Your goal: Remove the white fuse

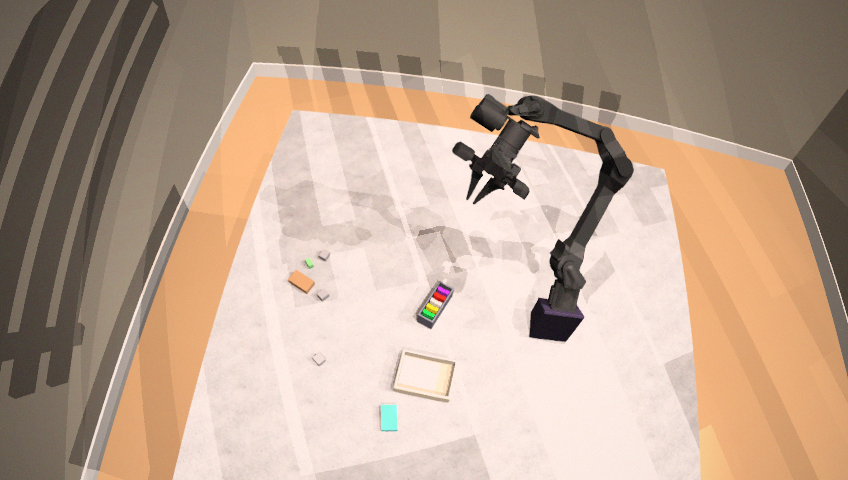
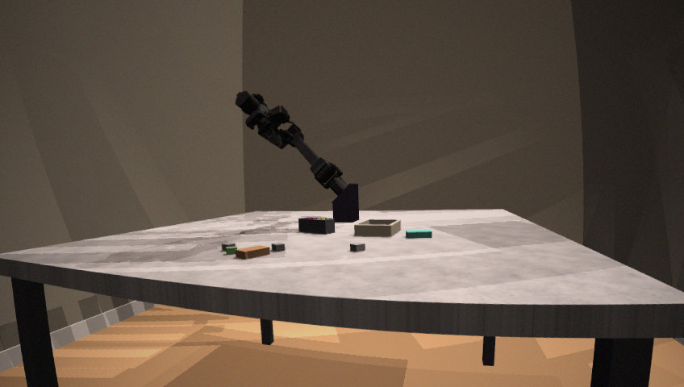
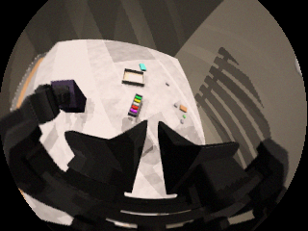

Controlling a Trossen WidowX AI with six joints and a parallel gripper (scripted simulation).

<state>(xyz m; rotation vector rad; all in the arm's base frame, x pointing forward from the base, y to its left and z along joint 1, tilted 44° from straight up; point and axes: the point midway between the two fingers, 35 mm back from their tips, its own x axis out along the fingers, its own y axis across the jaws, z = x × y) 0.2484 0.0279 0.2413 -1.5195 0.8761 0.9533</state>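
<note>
My gripper tip is now 240 mm above the white fuse, 130 mm to the right of it and 30 mm short of it. Round my gripper tip: orange block 370 mm ahead, 260 mm below, 140 mm to the left; beige tray 320 mm to the left, 270 mm below, 20 mm ahead; small green cube 370 mm ahead, 260 mm below, 80 mm to the left.
</note>
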